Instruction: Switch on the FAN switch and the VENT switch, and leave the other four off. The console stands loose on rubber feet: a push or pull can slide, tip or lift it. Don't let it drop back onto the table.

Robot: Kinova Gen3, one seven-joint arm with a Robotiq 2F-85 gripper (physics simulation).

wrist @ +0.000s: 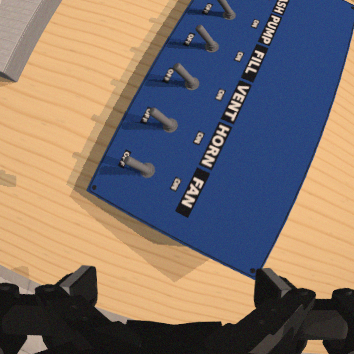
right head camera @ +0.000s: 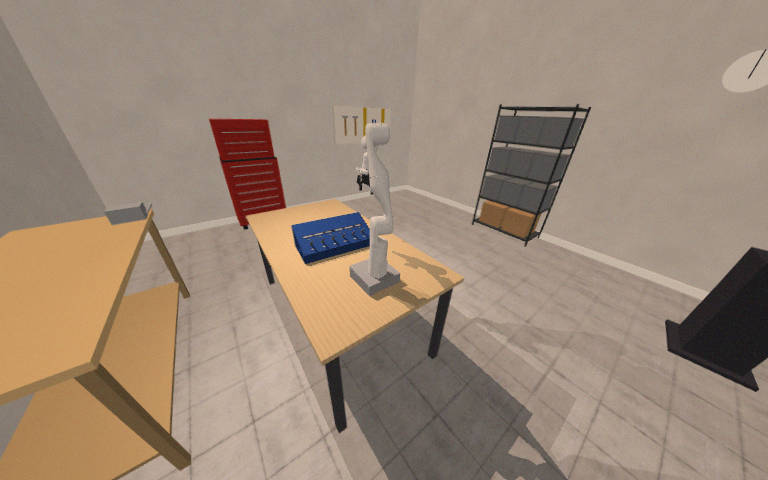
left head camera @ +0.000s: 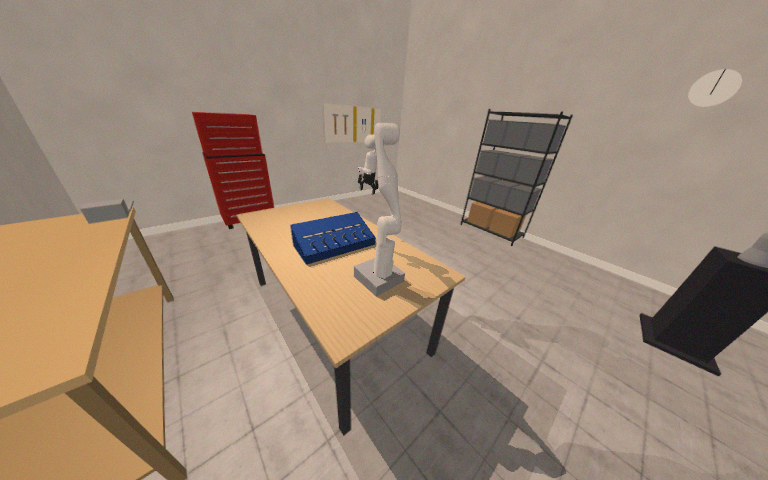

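Where they show: gripper, fingertip midpoint: (wrist: 175, 286) (right head camera: 365, 192) (left head camera: 367, 192); arm's base at its link origin: (right head camera: 376, 272) (left head camera: 381, 272).
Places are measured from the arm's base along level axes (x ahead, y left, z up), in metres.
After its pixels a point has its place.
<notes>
The blue console (left head camera: 325, 225) {x 0.560, y -0.021, z 0.070 m} (right head camera: 325, 225) {x 0.564, y -0.021, z 0.071 m} (wrist: 280, 130) {x 0.557, y -0.109, z 0.075 m} rests on the wooden table (left head camera: 339, 316) {x -0.043, y 0.319, z -0.065 m} (right head camera: 334, 316) {x -0.060, y 0.311, z -0.065 m} (wrist: 40, 225) {x 0.240, y -0.360, z -0.065 m}. In the wrist view, the FAN lever (wrist: 139, 166) {x 0.386, y -0.210, z 0.047 m} stands nearest the console's lower-left corner, the HORN lever (wrist: 163, 119) {x 0.400, y -0.140, z 0.047 m} is beside it, and the VENT lever (wrist: 186, 76) {x 0.413, y -0.070, z 0.046 m} is third. All three lean to their OFF labels. The FILL lever (wrist: 207, 38) {x 0.427, y 0.000, z 0.045 m} and part of another lever (wrist: 227, 8) {x 0.445, y 0.070, z 0.041 m} also lean to OFF. The sixth lever does not show there. My gripper (left head camera: 367, 189) {x 0.418, y -0.266, z 0.295 m} (right head camera: 364, 188) {x 0.418, y -0.266, z 0.295 m} (wrist: 175, 286) {x 0.418, y -0.266, z 0.295 m} is open and empty, high above, clear of the console.
The arm's grey base (left head camera: 378, 278) {x -0.024, y 0.051, z 0.000 m} (right head camera: 373, 277) {x -0.025, y 0.045, z 0.003 m} (wrist: 22, 35) {x 0.124, y -0.048, z -0.004 m} stands on the table near the console's lever side. A second wooden table (left head camera: 50, 283) (right head camera: 62, 283) stands at the left. A red tool cabinet (left head camera: 235, 169) (right head camera: 249, 175) and a shelf rack (left head camera: 529, 114) (right head camera: 543, 108) stand farther back.
</notes>
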